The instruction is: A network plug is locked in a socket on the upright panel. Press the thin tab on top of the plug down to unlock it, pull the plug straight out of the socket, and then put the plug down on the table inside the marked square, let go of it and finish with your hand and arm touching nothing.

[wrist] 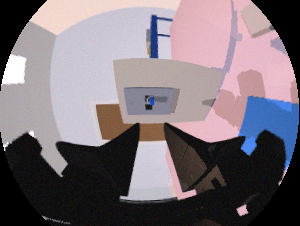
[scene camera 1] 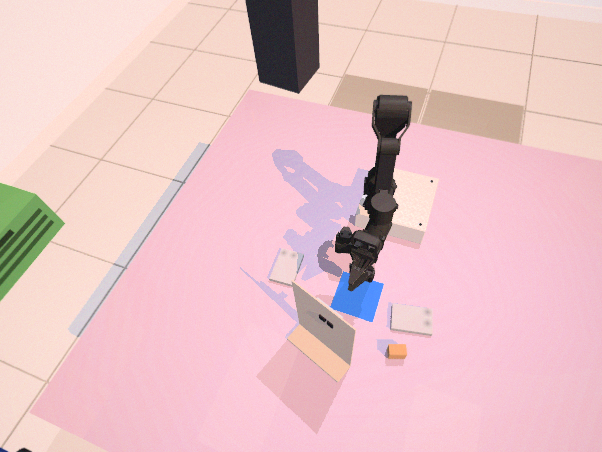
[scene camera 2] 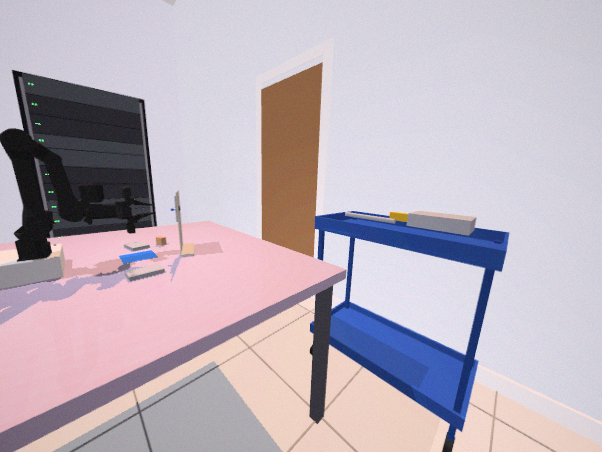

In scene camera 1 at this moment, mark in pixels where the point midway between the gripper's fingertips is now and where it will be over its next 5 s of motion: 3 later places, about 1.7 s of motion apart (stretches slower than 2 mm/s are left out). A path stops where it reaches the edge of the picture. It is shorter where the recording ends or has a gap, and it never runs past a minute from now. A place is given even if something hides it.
My gripper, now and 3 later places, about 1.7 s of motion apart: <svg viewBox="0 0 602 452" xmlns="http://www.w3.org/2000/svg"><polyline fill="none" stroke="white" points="349,287 328,311 334,305 346,295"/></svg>
